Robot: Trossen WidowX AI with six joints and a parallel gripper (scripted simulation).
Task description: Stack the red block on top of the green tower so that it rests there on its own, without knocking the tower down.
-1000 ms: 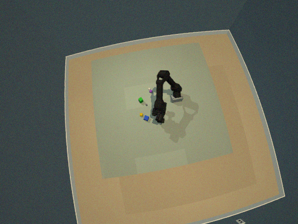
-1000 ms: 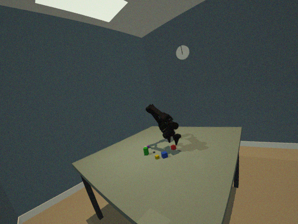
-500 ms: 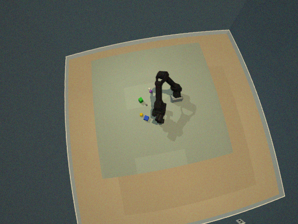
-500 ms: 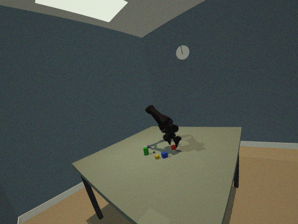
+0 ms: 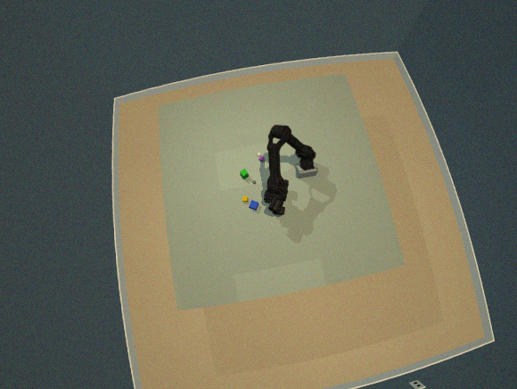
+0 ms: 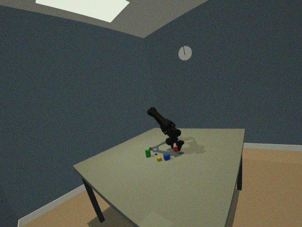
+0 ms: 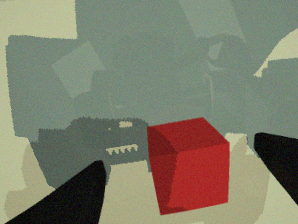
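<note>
Now: gripper tip 1 cm below the red block. Round my gripper tip: blue block (15 cm ahead, 1 cm to the right, 1 cm above); small purple piece (4 cm ahead, 27 cm to the right); small yellow block (19 cm ahead, 6 cm to the right).
</note>
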